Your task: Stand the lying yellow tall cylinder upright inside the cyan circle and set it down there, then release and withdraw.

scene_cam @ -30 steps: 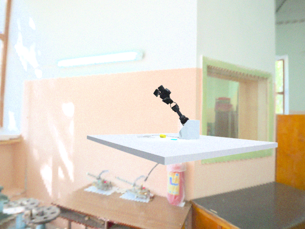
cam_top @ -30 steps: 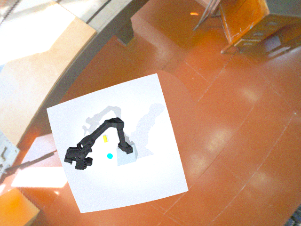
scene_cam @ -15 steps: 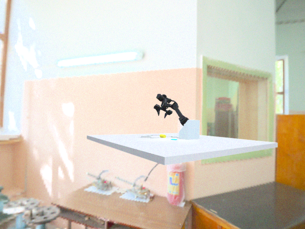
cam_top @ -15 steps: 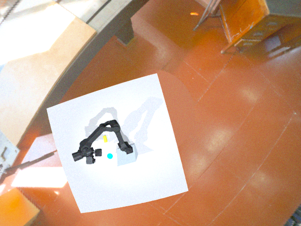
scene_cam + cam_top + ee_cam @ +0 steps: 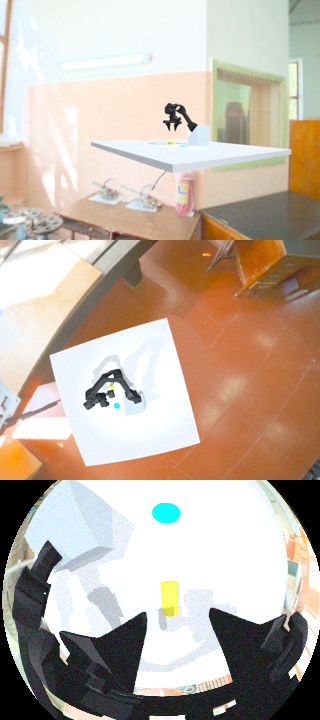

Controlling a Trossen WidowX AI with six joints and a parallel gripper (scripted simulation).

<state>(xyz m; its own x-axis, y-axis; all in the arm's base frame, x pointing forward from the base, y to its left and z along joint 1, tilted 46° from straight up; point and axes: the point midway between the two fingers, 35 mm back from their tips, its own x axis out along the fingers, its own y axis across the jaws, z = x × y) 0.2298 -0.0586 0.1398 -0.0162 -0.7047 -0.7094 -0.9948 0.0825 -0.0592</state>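
Now: gripper tip 11 cm above the yellow tall cylinder, 2 cm to the left of it and 1 cm past it. Round my gripper tip: cyan circle (16 cm to the left, 13 cm below, 2 cm ahead).
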